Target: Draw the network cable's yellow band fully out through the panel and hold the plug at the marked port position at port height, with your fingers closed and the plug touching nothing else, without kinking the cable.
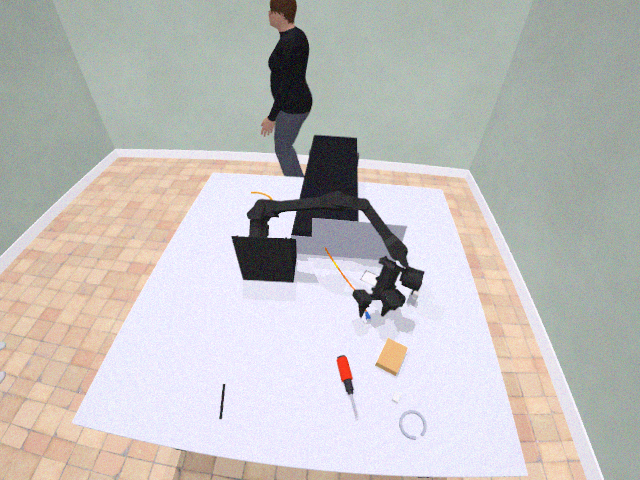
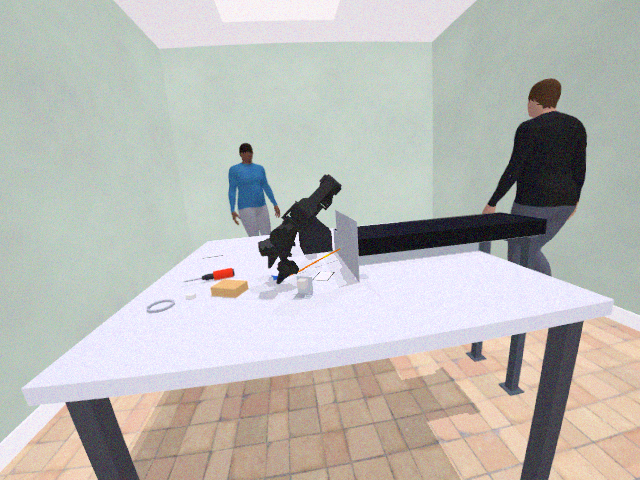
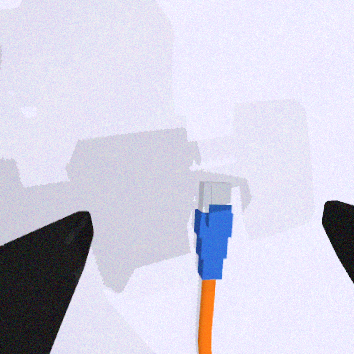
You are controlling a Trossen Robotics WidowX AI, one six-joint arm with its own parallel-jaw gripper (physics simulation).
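The blue plug with its clear tip lies on or close to the table. Its orange cable slopes up to the grey panel without a sharp bend. The yellow band shows on the near side of the panel, a short way from it. My gripper is open, its fingers pointing down on either side of the plug, apart from it. A black-outlined white square is on the table near the panel.
A small translucent block stands beside my gripper. Toward the front lie a tan block, a red screwdriver, a white piece, a grey ring and a black stick.
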